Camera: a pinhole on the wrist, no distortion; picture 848 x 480 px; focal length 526.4 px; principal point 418.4 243.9 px. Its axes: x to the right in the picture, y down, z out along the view. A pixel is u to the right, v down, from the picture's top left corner.
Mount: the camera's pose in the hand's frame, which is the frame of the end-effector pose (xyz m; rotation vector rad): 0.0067 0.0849 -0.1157 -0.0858 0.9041 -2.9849
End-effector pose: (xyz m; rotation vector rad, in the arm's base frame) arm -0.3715 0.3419 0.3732 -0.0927 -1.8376 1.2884
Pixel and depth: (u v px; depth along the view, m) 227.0 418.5 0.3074
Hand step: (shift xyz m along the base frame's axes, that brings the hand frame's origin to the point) -0.0727 -0.0649 0.2071
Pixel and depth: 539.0 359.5 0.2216
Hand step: 0.0210 -0.0844 0.0413
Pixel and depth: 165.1 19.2 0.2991
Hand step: -0.2496 -0.0455 0.0582
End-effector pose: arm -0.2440 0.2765 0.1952 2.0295 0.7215 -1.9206
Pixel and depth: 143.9 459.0 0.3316
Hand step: -0.1700 0.1700 -0.1730
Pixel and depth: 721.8 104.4 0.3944
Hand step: -0.2698 -0.1304 0.1756
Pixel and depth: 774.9 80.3 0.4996
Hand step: -0.3843 -0.1930 0.2703
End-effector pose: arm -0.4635 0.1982 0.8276 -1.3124 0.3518 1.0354
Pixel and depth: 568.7 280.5 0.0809
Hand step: -0.0167 -0.0536 -0.0271
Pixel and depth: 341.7 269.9 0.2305
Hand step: 0.0465 0.0885 0.0111
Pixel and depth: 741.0 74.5 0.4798
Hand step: -0.2136 0.2416 0.3365
